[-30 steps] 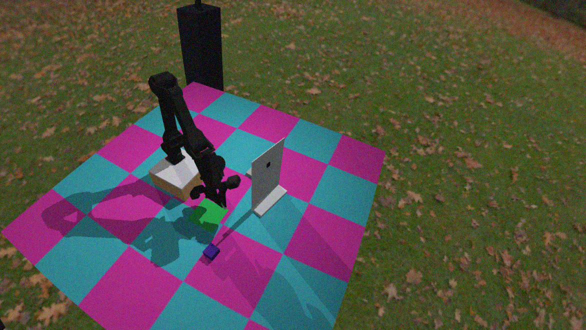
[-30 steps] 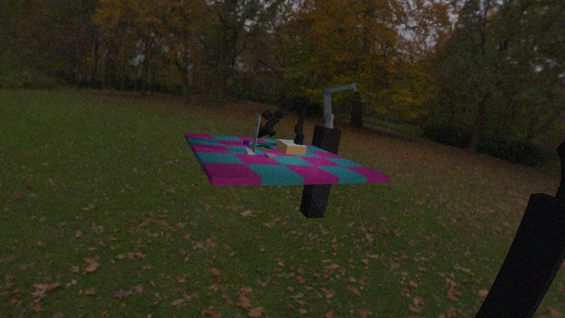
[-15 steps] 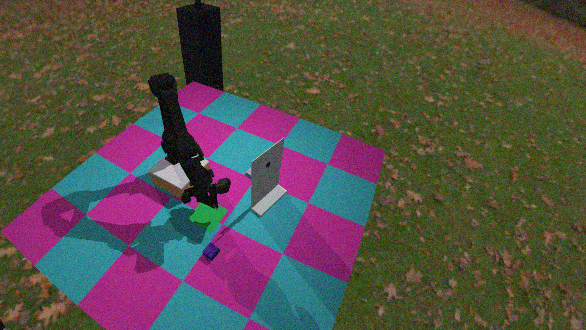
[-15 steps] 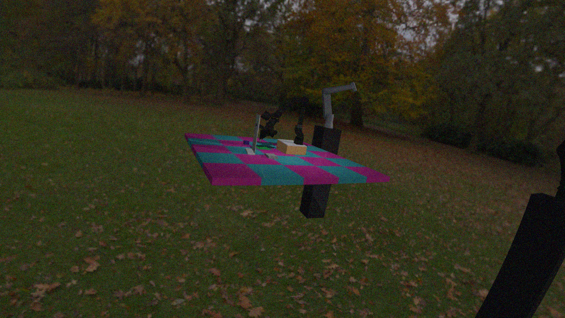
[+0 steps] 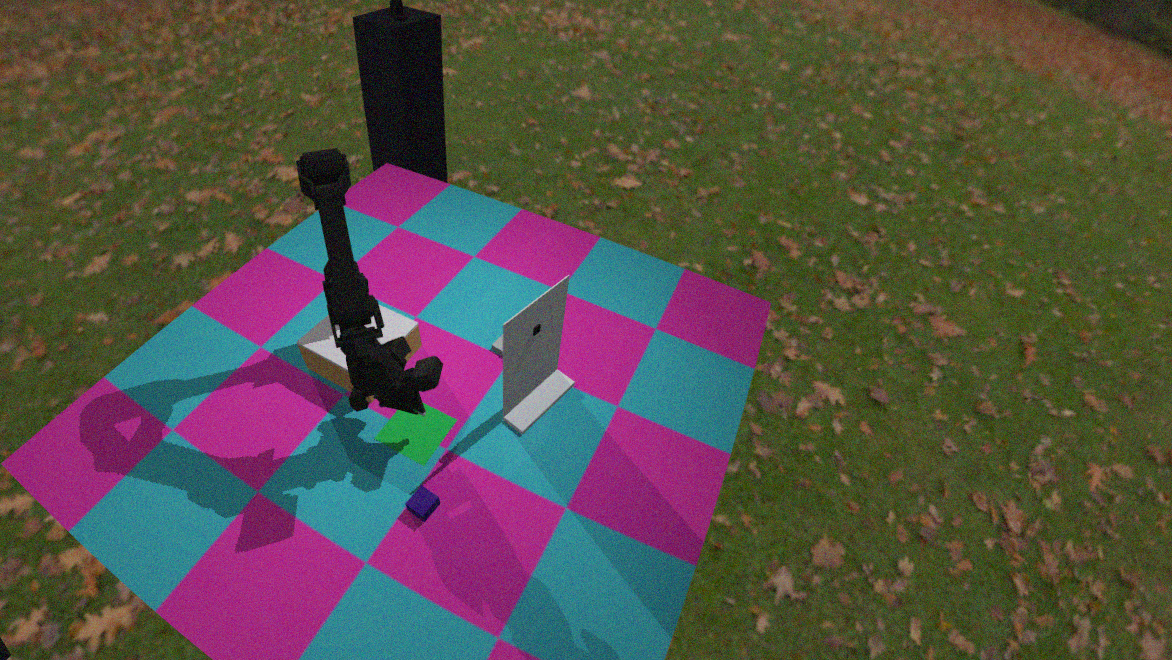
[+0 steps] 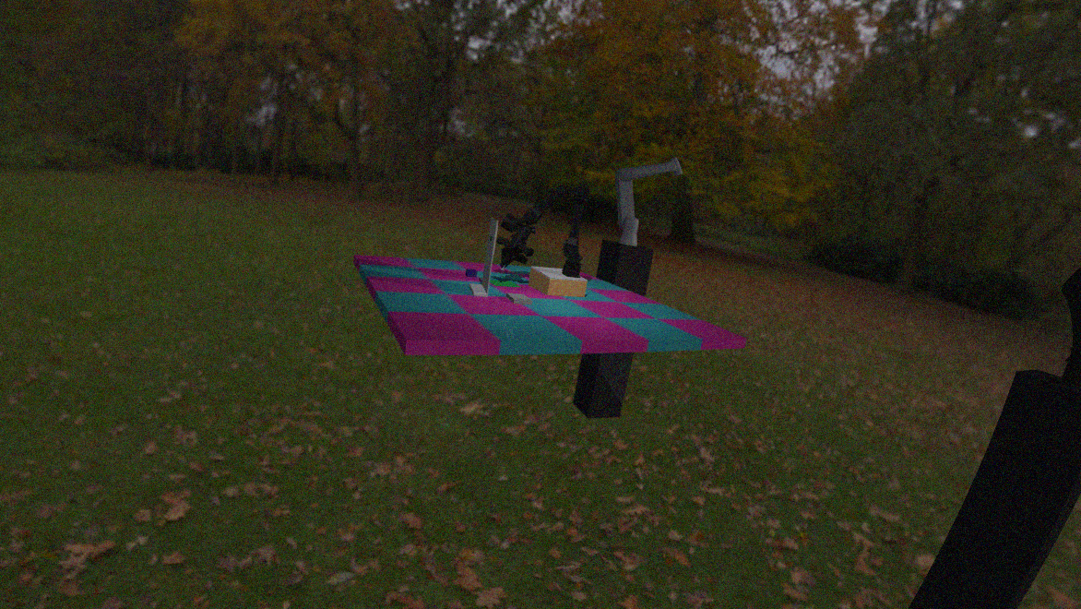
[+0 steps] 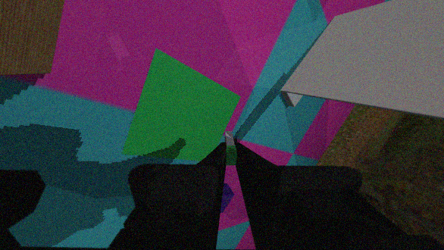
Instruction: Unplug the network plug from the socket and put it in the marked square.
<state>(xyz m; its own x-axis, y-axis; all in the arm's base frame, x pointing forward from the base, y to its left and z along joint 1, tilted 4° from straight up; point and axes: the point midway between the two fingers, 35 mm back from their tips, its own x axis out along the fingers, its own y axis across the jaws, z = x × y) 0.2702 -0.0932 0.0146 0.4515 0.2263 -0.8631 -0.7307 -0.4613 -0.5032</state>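
The green marked square lies 70 mm below my gripper tip, 20 mm behind it and 10 mm to the right of it. Round my gripper tip: network plug right at my gripper tip; then block 120 mm to the right, 100 mm ahead, 60 mm below; then upright panel 200 mm to the left, 130 mm ahead, 60 mm above.
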